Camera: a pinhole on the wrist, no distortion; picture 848 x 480 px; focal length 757.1 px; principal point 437.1 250.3 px. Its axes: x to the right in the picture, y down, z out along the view. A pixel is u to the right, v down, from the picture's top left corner.
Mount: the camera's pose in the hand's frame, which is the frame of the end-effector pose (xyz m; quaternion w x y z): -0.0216 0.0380 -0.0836 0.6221 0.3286 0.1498 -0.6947
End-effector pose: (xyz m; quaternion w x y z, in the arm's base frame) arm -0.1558 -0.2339 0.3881 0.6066 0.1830 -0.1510 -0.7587
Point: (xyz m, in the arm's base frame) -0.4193 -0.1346 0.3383
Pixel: 758 420
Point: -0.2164 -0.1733 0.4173
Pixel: 350 327
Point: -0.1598 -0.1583 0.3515
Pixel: 615 82
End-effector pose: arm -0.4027 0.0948 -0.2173 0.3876 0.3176 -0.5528 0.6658
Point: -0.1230 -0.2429 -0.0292
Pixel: 401 443
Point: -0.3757 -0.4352 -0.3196
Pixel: outside the picture
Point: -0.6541 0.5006 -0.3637
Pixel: behind the camera
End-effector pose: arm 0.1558 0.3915 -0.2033 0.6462 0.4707 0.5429 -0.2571
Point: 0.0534 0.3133 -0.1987
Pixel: 653 356
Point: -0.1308 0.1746 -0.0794
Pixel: 780 6
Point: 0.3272 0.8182 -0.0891
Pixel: behind the camera
